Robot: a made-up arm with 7 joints.
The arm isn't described. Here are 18 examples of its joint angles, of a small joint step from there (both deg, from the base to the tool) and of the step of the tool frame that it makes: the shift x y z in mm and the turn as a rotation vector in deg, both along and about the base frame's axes.
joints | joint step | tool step
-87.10 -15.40 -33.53 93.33 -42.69 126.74 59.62 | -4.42 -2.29 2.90 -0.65 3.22 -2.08 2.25 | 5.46 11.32 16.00 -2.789 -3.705 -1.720
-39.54 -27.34 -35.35 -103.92 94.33 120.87 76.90 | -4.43 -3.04 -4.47 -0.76 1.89 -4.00 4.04 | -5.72 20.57 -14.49 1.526 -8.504 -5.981
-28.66 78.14 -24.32 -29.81 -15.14 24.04 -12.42 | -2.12 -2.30 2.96 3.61 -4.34 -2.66 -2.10 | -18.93 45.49 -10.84 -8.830 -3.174 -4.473
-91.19 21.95 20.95 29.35 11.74 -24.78 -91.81 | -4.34 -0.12 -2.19 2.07 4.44 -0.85 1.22 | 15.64 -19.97 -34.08 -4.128 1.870 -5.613
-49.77 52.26 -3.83 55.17 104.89 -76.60 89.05 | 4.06 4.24 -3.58 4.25 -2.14 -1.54 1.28 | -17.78 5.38 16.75 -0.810 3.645 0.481
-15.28 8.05 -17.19 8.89 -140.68 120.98 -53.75 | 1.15 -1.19 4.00 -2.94 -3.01 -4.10 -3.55 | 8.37 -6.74 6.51 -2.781 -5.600 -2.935
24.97 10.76 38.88 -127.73 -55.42 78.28 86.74 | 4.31 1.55 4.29 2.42 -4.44 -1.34 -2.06 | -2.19 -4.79 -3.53 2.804 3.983 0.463
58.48 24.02 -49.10 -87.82 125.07 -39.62 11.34 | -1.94 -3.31 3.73 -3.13 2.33 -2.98 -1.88 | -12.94 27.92 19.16 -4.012 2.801 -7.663
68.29 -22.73 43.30 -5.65 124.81 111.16 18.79 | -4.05 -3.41 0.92 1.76 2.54 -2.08 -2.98 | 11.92 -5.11 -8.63 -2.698 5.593 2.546
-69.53 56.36 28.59 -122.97 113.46 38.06 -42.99 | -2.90 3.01 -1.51 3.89 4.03 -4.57 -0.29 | -16.91 21.93 -8.04 0.540 -0.879 0.200
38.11 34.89 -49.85 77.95 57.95 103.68 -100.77 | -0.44 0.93 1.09 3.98 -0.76 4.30 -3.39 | -19.74 30.01 7.42 -3.509 5.019 -2.474
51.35 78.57 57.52 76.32 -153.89 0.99 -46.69 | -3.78 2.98 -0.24 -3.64 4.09 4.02 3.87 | -65.90 73.30 -7.63 -4.343 -1.458 10.735
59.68 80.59 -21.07 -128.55 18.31 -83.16 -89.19 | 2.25 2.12 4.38 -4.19 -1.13 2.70 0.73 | 25.64 42.37 -18.42 5.689 -6.344 -1.530
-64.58 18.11 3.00 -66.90 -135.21 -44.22 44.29 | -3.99 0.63 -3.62 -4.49 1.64 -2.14 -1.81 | 0.14 -5.63 -8.32 1.009 3.278 4.126
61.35 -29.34 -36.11 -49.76 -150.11 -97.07 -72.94 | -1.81 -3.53 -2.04 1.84 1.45 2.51 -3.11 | -24.29 -18.87 11.35 -0.531 2.901 4.767
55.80 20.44 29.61 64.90 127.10 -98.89 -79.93 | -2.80 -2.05 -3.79 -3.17 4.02 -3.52 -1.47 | -19.47 -12.01 19.53 3.659 -4.170 3.872
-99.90 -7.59 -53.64 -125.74 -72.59 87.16 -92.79 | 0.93 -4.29 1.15 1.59 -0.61 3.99 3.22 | 9.95 7.19 17.75 0.148 -4.533 -2.560
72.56 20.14 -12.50 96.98 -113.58 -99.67 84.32 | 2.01 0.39 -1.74 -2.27 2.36 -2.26 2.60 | 10.50 0.12 10.74 6.289 -0.814 -6.116
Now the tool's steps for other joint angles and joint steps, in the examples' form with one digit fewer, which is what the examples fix.
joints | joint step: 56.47 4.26 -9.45 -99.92 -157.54 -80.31 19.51 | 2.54 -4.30 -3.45 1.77 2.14 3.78 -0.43
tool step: -21.2 -7.1 -26.6 3.48 7.41 -1.00
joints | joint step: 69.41 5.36 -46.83 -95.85 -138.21 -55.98 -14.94 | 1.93 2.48 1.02 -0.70 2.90 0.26 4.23
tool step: 17.8 0.3 -8.7 -0.12 -1.76 -5.30
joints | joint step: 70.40 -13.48 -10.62 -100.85 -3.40 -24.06 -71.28 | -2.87 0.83 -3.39 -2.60 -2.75 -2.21 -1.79
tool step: 1.2 12.7 -1.6 2.55 -2.97 -0.85
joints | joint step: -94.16 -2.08 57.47 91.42 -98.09 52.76 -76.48 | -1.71 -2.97 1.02 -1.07 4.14 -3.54 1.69
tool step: 15.8 11.6 6.9 3.43 0.27 4.53
